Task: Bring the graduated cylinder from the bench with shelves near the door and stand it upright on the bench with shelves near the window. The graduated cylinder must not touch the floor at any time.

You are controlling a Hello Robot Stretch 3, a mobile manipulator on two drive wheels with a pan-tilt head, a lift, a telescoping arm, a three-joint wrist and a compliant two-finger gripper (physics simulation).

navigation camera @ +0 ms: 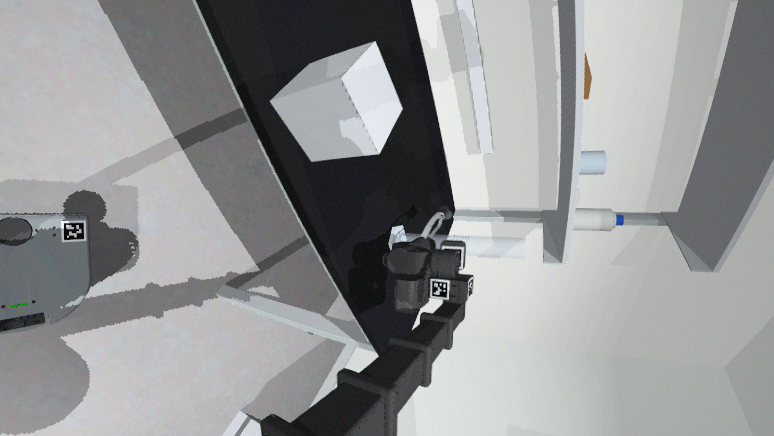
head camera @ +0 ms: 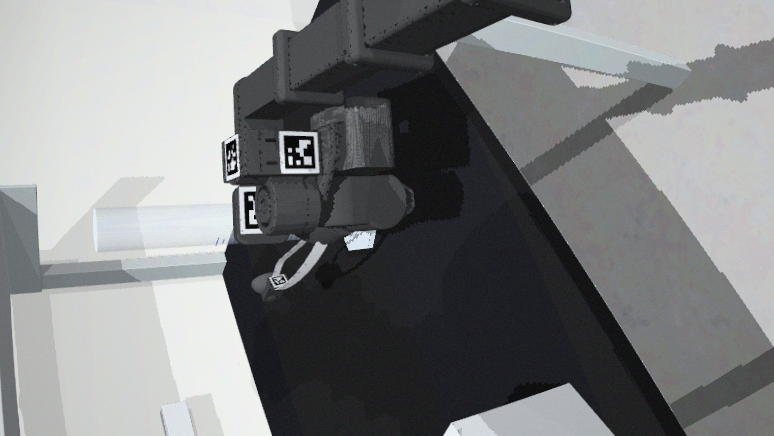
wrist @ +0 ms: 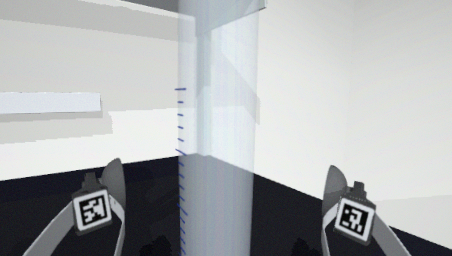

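Pixels of known places: robot's base, origin of its link: point(navigation camera: 14, 229).
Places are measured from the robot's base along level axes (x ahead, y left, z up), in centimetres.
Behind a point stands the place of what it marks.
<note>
The clear graduated cylinder point(head camera: 162, 228) {x -1.4, y -65.5, z 116.9 cm} point(navigation camera: 501, 246) {x -1.2, y -65.5, z 118.4 cm} point(wrist: 220, 125) stands upright on the black bench top point(head camera: 406, 324) {x 11.2, y -59.1, z 91.5 cm} point(navigation camera: 362, 189) {x 10.7, y -51.3, z 91.5 cm} point(wrist: 285, 215), near its back corner. Its pale base point(head camera: 360, 239) {x 1.1, y -66.7, z 92.3 cm} point(navigation camera: 397, 235) {x 0.1, y -66.1, z 92.6 cm} shows past the wrist in the head and navigation views. Blue marks run along its side. My gripper point(wrist: 224, 181) {x -2.2, y -71.2, z 103.7 cm} is open, with one finger on each side of the cylinder in the wrist view and a gap to both. The wrist hides the far finger and part of the tube in the head and navigation views. Neither door nor window shows.
A white box point(head camera: 536, 414) {x 15.3, y -34.4, z 97.1 cm} point(navigation camera: 335, 113) {x 19.0, y -29.8, z 101.1 cm} stands on the bench. A grey shelf point(navigation camera: 568, 108) {x 35.0, y -84.5, z 135.3 cm} holds a blue-capped bottle point(navigation camera: 593, 219) {x 4.6, y -103.8, z 144.9 cm}, a pale cup point(navigation camera: 593, 162) {x 21.1, y -92.0, z 142.6 cm} and an orange item point(navigation camera: 587, 78) {x 41.4, y -80.4, z 140.1 cm}. A shelf post point(head camera: 135, 270) {x 4.8, y -124.4, z 110.8 cm} point(navigation camera: 498, 215) {x 5.1, y -124.9, z 111.3 cm} rises beside the cylinder. A white strip point(wrist: 50, 102) is on the back wall.
</note>
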